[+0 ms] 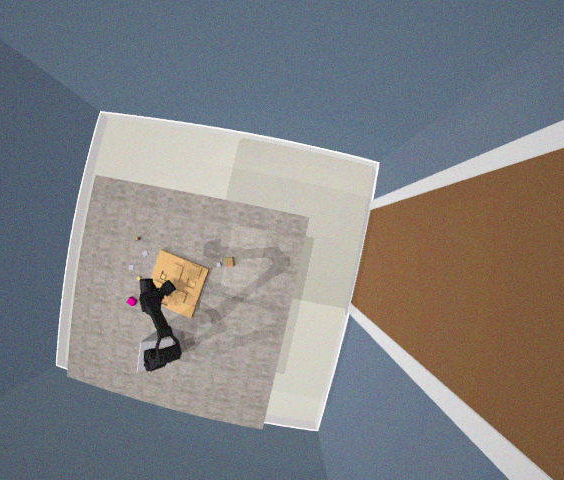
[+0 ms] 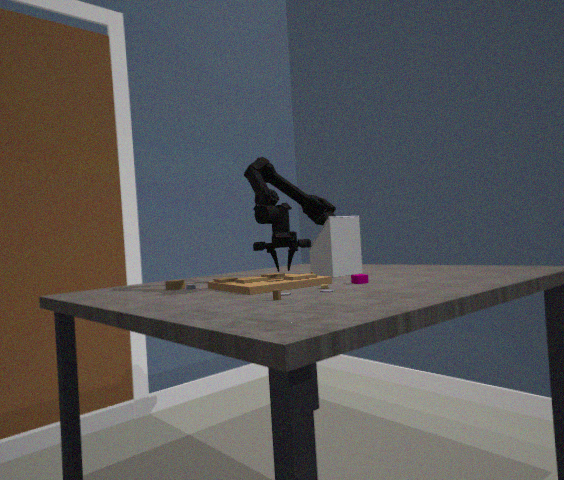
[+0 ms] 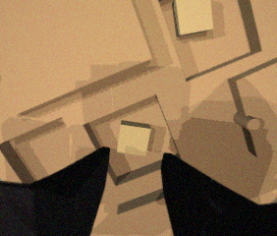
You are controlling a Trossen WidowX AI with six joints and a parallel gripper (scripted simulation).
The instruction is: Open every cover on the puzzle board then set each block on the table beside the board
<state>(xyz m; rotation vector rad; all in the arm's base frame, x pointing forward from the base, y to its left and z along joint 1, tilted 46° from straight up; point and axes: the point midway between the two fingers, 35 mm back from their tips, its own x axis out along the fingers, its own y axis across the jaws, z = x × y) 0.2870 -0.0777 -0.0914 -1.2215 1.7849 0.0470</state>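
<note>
My gripper tip is now 110 mm past the magenta block, 220 mm to the right of it and 30 mm above it.
</note>
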